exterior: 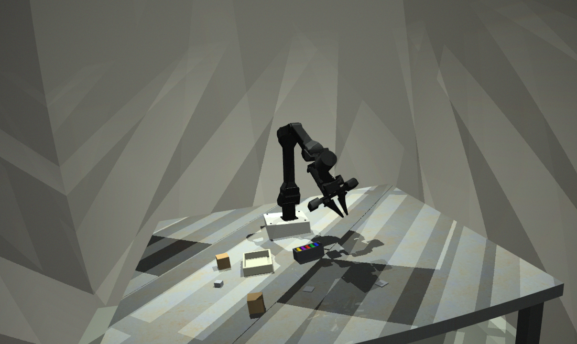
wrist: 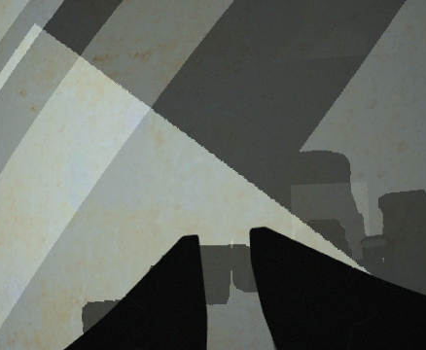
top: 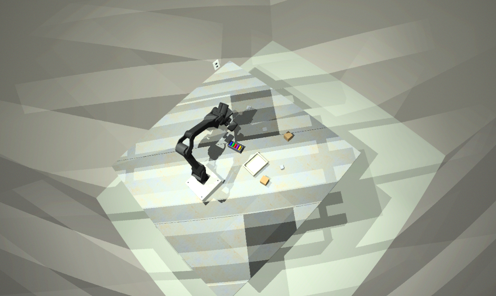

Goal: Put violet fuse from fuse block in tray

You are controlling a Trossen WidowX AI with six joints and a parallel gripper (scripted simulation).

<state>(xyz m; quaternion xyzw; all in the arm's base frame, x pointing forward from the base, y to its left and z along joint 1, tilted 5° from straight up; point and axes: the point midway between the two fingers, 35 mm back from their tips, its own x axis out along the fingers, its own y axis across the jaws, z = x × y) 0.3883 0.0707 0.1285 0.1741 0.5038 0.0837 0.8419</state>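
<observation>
Right now my gripper tip is 9 cm past the violet fuse, 13 cm to the left of it and 13 cm above it. Also, from my gripper tip: blue fuse 10 cm behind, 8 cm to the right, 13 cm below; red fuse 9 cm behind, 12 cm to the right, 13 cm below; green fuse 10 cm behind, 10 cm to the right, 13 cm below.
</observation>
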